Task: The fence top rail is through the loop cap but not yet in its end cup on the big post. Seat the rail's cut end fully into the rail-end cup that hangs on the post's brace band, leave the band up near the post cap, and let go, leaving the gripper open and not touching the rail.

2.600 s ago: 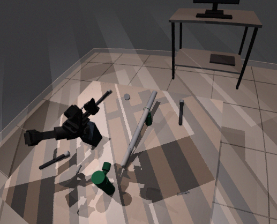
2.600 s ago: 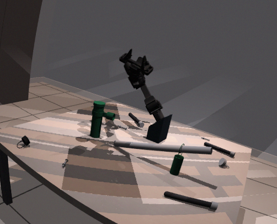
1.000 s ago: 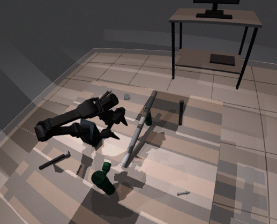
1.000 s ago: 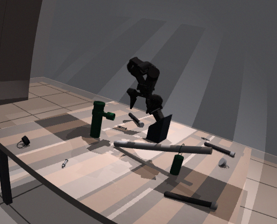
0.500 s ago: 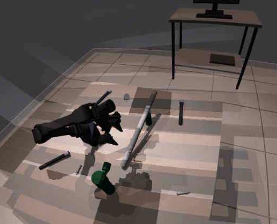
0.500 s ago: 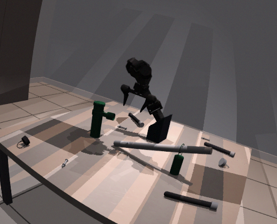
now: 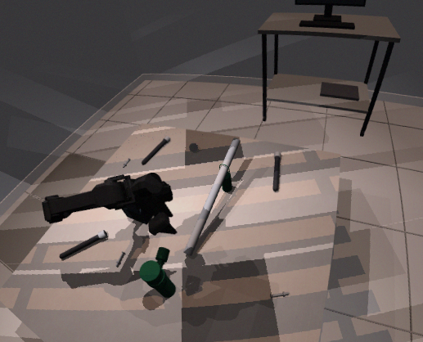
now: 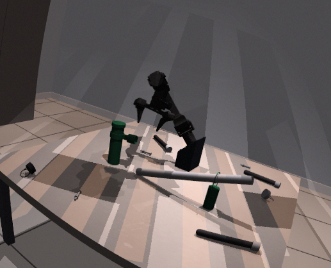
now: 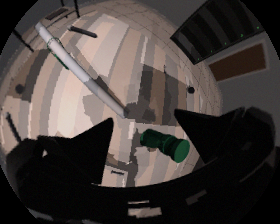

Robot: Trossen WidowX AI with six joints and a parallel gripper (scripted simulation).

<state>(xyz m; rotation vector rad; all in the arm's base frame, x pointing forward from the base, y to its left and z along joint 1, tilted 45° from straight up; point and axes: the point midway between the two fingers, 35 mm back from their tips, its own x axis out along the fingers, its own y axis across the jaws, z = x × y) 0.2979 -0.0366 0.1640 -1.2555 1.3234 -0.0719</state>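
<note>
The rail-end cup is 90 mm to the right of my gripper tip, 90 mm below it and 40 mm behind it. Round my gripper tip: black clamp (410 mm ahead, 360 mm to the right, 220 mm below); then green line post (360 mm to the left, 130 mm below, 80 mm ahead).
</note>
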